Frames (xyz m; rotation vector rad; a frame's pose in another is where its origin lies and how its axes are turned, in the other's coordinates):
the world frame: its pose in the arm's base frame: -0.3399 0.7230 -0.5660 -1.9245 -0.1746 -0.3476
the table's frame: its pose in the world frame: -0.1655 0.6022 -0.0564 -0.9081 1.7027 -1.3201
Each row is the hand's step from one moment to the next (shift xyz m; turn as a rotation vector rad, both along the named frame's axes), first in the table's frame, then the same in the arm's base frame.
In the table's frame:
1: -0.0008 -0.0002 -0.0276 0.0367 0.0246 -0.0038
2: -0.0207 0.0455 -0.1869 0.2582 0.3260 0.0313
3: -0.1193 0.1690 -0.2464 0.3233 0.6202 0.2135
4: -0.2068 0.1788 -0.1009 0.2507 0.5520 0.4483
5: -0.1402 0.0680 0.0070 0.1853 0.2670 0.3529
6: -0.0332 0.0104 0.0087 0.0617 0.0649 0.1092
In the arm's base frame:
1: -0.0189 0.0008 -0.0202 -0.0321 -0.0164 0.0259
2: -0.1248 -0.0438 -0.1411 -0.2100 -0.2664 0.2427
3: -0.1190 -0.1834 -0.2360 -0.1751 -0.5455 0.4544
4: 0.0423 -0.2149 -0.1922 0.0517 -0.5000 0.5620
5: 0.0905 -0.0956 -0.0836 0.0766 -0.2322 0.4127
6: 0.0273 -0.0173 -0.0155 0.0236 -0.0536 0.1285

